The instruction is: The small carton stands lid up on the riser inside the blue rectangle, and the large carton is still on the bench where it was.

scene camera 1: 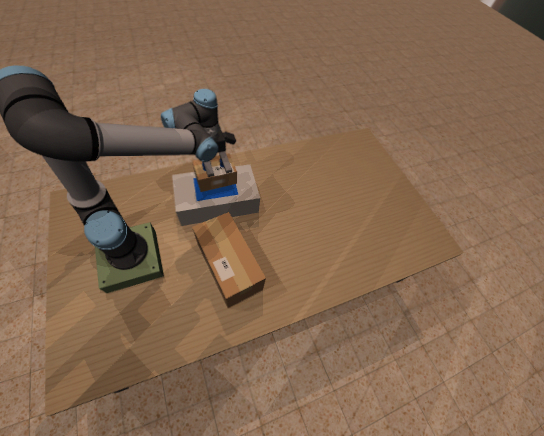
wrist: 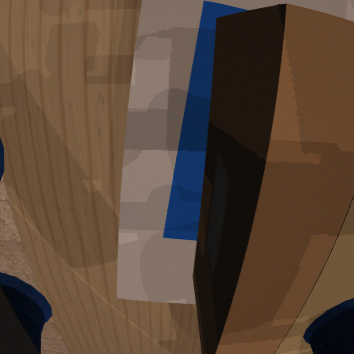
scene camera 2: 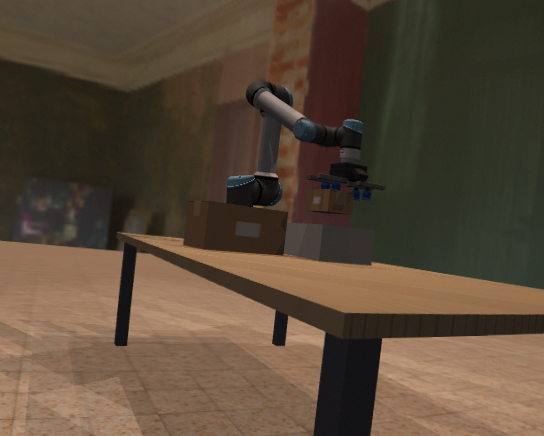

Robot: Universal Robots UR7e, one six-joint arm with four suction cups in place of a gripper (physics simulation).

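Seen in the pictures: hand at its tool point: (wrist: 182, 253); arm's base at its link origin: (scene camera 1: 127, 251).
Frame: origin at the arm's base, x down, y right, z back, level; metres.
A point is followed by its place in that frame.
Note:
The small carton (scene camera 1: 217, 181) @[x -0.139, y -0.171, z -0.387 m] (scene camera 2: 327, 201) @[x -0.129, y -0.180, z -0.462 m] (wrist: 300, 200) @[x -0.173, y -0.268, z -0.413 m] hangs level under my gripper (scene camera 1: 219, 162) @[x -0.160, y -0.291, z -0.381 m] (scene camera 2: 346, 190) @[x -0.160, y -0.291, z -0.381 m]. The gripper is shut on it, with one pair of cups on its top and the other pair past its side. A gap shows in the second scene view between the carton's bottom and the grey riser (scene camera 1: 248, 182) @[x -0.044, y -0.218, z -0.527 m] (scene camera 2: 330, 244) @[x 0.018, y -0.159, z -0.560 m] (wrist: 145, 170) @[x -0.044, y -0.304, z -0.347 m]. The blue rectangle (scene camera 1: 216, 194) @[x -0.045, y -0.176, z -0.376 m] (wrist: 192, 140) @[x -0.044, y -0.275, z -0.375 m] on the riser's top lies below the carton, which partly hides it. The large carton (scene camera 1: 239, 255) @[x -0.077, y 0.139, z -0.418 m] (scene camera 2: 215, 225) @[x -0.003, y 0.212, z -0.485 m] rests on the bench (scene camera 1: 325, 225) @[x 0.076, y 0.007, z -0.859 m] (scene camera 2: 425, 295) @[x 0.076, y 0.034, z -1.308 m] beside the riser.
The arm's green base plate (scene camera 1: 110, 277) @[x 0.006, y 0.094, z 0.063 m] is on the bench, left of the large carton in the first scene view. The large carton's nearest end is close to the riser's front side. Walls and a dark panel (scene camera 2: 65, 212) stand in the background.

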